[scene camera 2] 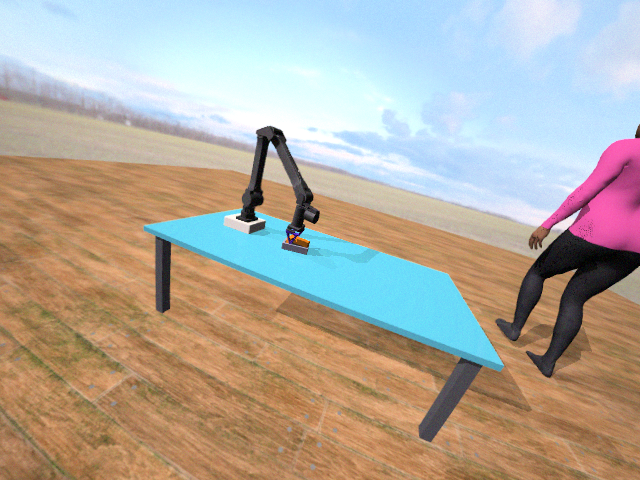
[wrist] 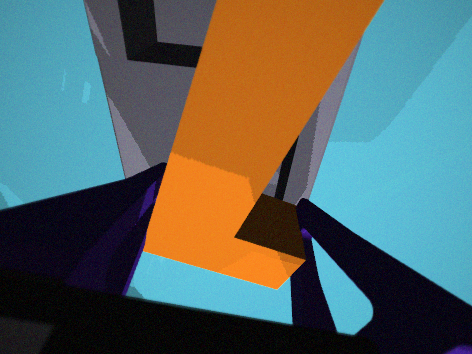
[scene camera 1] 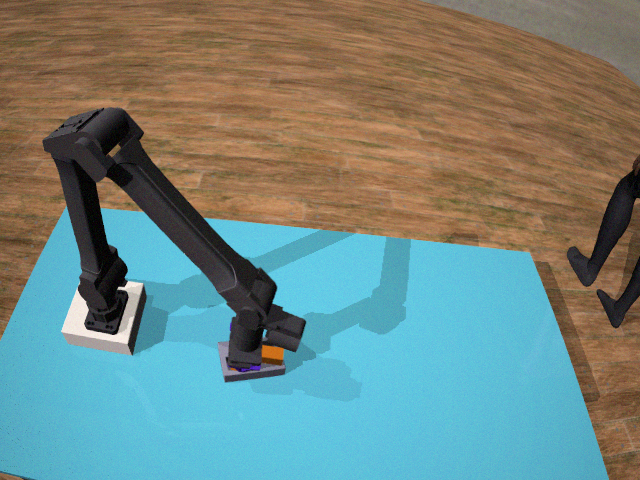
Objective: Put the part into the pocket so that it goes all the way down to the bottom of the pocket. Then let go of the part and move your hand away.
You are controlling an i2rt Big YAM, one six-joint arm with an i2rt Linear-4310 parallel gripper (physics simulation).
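The orange L-shaped part is held between the purple fingers of my gripper, which is shut on it. The grey block with the pocket lies on the table below the part. In the wrist view, dark pocket walls show left and right of the part, and the part's near end reaches past the block's near edge. The part stands above the block's top face in the scene views. Its underside is hidden, so I cannot tell whether it touches the block.
The blue table carries the arm's white base, to the left of the block. A person in a pink top stands beyond the table's right end, with the legs showing in scene camera 1.
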